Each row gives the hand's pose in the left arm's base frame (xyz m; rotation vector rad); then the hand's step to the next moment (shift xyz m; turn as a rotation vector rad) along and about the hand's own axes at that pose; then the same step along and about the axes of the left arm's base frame.
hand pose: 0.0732 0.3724 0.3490 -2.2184 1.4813 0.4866
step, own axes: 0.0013 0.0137 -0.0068 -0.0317 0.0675 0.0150
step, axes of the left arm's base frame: -0.0119 -0.0093 0.0030 -0.0751 0.0097 -0.0070
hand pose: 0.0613 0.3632 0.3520 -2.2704 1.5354 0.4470
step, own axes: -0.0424 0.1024 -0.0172 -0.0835 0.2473 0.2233
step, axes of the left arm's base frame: -0.1096 -0.0085 0.0221 -0.2732 0.0869 -0.1892
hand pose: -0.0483 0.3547 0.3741 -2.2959 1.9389 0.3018
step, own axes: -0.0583 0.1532 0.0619 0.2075 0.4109 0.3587
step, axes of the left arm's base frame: -0.1647 0.0433 -0.0414 -0.3980 -0.1908 -0.3818
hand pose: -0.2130 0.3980 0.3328 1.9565 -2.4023 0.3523
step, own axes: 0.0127 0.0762 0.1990 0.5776 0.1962 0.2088
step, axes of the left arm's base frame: -0.0519 -0.0355 -0.2040 -0.2871 -0.5595 -0.1424
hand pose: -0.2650 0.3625 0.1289 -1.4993 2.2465 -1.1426
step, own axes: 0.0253 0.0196 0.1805 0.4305 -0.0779 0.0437
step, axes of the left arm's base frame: 0.0745 -0.1055 -0.1301 -0.1203 -0.4037 0.1259
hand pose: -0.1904 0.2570 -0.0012 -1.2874 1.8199 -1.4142
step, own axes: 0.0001 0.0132 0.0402 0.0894 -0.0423 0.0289
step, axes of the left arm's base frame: 0.0281 -0.0183 -0.0258 0.0011 -0.0933 0.0437
